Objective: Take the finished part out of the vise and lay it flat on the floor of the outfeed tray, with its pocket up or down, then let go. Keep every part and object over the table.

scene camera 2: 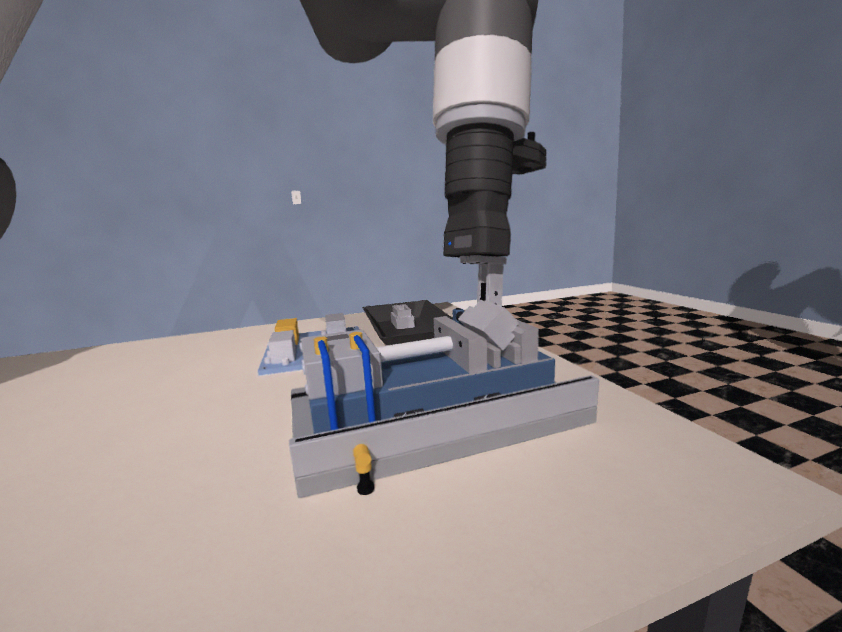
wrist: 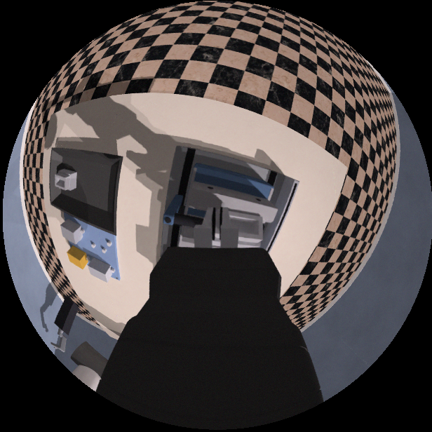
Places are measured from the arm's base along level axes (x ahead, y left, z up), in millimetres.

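Pixels of known places: gripper, fingertip midpoint: (scene camera 2: 488, 312).
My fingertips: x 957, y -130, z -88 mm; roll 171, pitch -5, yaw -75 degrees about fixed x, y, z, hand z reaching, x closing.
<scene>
For each thing: its top centre in the pictures, then the offset to it from my fingertips. "spot": a spot on its surface instead.
- finished part, middle of its top: (scene camera 2: 489, 303) 13 mm back, 25 mm right, 17 mm up
- vise, middle of its top: (scene camera 2: 426, 329) 87 mm back, 22 mm right, 3 mm down
- black outfeed tray, surface spot: (scene camera 2: 428, 314) spot: 35 mm ahead, 321 mm left, 76 mm down
- small grey block, middle of its top: (scene camera 2: 401, 307) 19 mm back, 324 mm left, 55 mm down
- blue plate, surface spot: (scene camera 2: 280, 368) spot: 251 mm back, 194 mm left, 96 mm down
- yellow block, middle of its top: (scene camera 2: 286, 322) 237 mm back, 335 mm left, 58 mm down
The finished part (scene camera 2: 491, 323) (wrist: 246, 225), a light grey block with a shallow pocket, sits tilted between the jaws of the vise (scene camera 2: 469, 375) (wrist: 232, 196). In the scene view it stands on a corner like a diamond, its top above the jaws. My gripper (scene camera 2: 489, 301) (wrist: 217, 217) points down, its fingers close together and shut on the part's wall at one side of the pocket. The fingertips partly hide that side. The black outfeed tray (scene camera 2: 428, 314) (wrist: 97, 187) lies behind the vise in the scene view and at left in the wrist view.
A small grey block (scene camera 2: 402, 317) (wrist: 66, 180) lies in the tray. A blue plate (scene camera 2: 280, 368) (wrist: 109, 256) beside it bears grey blocks, pegs and a yellow block (scene camera 2: 287, 327) (wrist: 77, 257). A blue piece with a dark rod (wrist: 185, 219) is close to the fingers. Blue hoses (scene camera 2: 328, 387) run down the vise's end.
</scene>
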